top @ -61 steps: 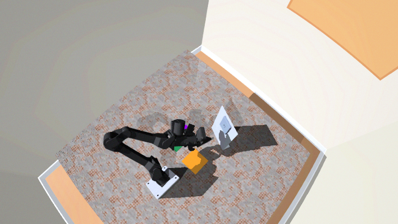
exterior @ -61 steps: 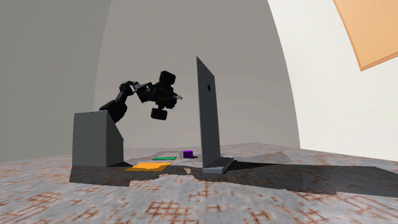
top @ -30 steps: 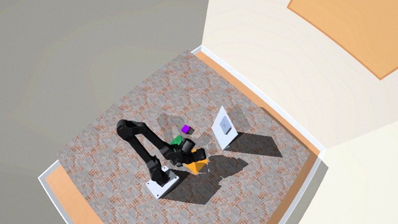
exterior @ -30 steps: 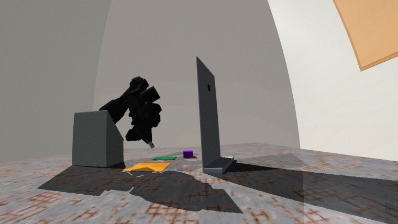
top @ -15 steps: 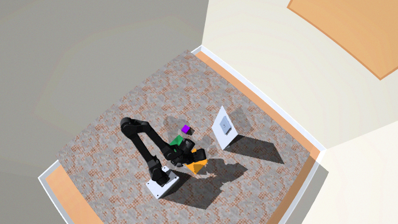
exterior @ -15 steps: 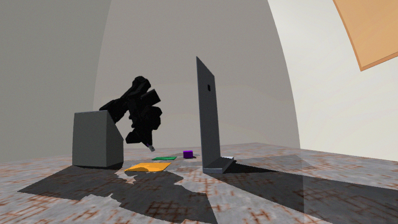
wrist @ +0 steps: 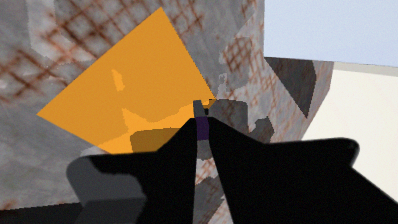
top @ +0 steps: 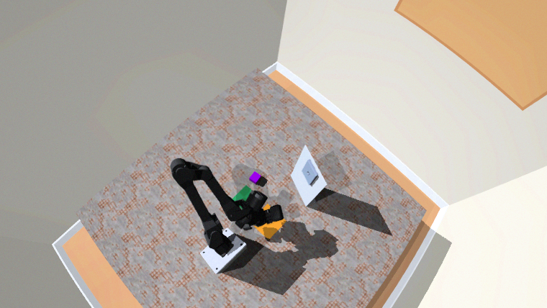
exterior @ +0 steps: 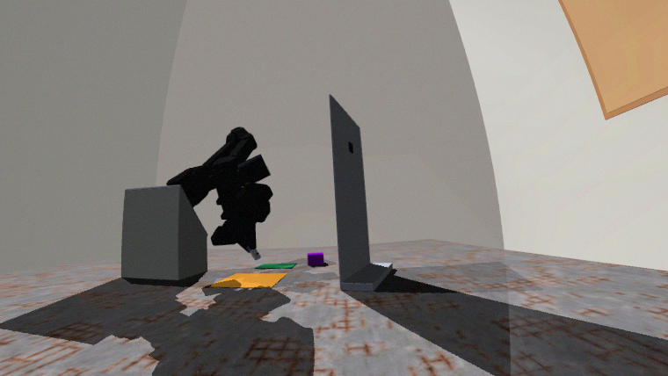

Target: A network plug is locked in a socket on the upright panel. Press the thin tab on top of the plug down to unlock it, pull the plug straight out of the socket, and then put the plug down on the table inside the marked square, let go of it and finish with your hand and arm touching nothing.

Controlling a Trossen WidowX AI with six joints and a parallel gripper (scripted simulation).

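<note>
The orange square is 60 mm below my gripper tip, 10 mm to the left of it and 10 mm behind it. The rest, counted from my gripper tip: green square (160 mm to the left, 60 mm below, 10 mm ahead); then upright panel (210 mm ahead, 90 mm above, 10 mm to the right); then network plug (right at my gripper tip).
</note>
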